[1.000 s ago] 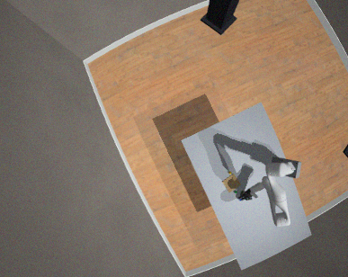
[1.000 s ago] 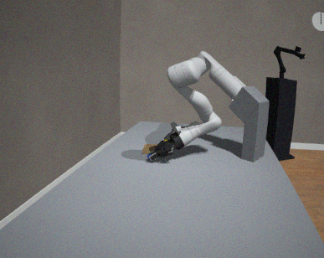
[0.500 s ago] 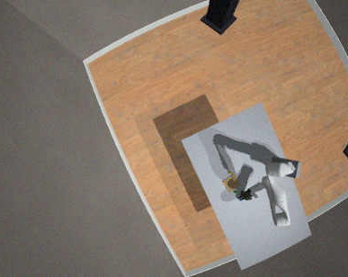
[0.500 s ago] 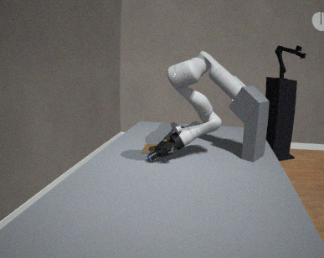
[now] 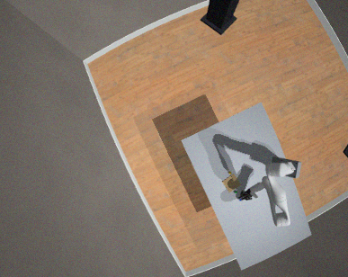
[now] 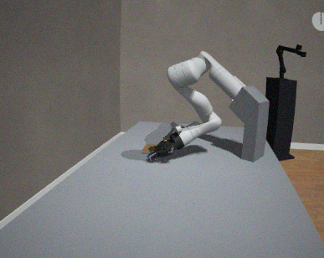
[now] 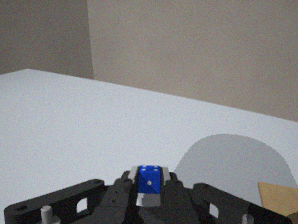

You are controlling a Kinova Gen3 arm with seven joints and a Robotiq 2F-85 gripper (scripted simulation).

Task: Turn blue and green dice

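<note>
Right now my hand is 8 cm to the left of the green die, 2 cm above it and 1 cm past it. Also, from my hand: blue die 1 cm below, 1 cm ahead; tan mat 17 cm to the right, 5 cm behind, 3 cm below; yellow die 26 cm to the right, 12 cm behind, 2 cm below.
</note>
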